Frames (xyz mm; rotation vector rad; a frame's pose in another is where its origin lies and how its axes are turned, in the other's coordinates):
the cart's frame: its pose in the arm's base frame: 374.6 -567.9 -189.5 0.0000 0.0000 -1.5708
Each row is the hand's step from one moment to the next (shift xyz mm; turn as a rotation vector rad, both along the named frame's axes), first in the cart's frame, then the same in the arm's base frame.
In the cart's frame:
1: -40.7 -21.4 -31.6 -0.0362 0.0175 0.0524
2: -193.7 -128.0 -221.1 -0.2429 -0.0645 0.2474
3: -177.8 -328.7 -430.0 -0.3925 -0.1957 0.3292
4: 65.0 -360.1 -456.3 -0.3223 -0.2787 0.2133
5: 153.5 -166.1 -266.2 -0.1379 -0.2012 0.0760
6: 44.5 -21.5 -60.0 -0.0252 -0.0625 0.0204
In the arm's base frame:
1: -21.4 40.7 -31.6 0.0175 0.0362 0.0524
2: -128.0 193.7 -221.1 -0.0645 0.2429 0.2474
3: -328.7 177.8 -430.0 -0.1957 0.3925 0.3292
4: -360.1 -65.0 -456.3 -0.2787 0.3223 0.2133
5: -166.1 -153.5 -266.2 -0.2012 0.1379 0.0760
6: -21.5 -44.5 -60.0 -0.0625 0.0252 0.0204

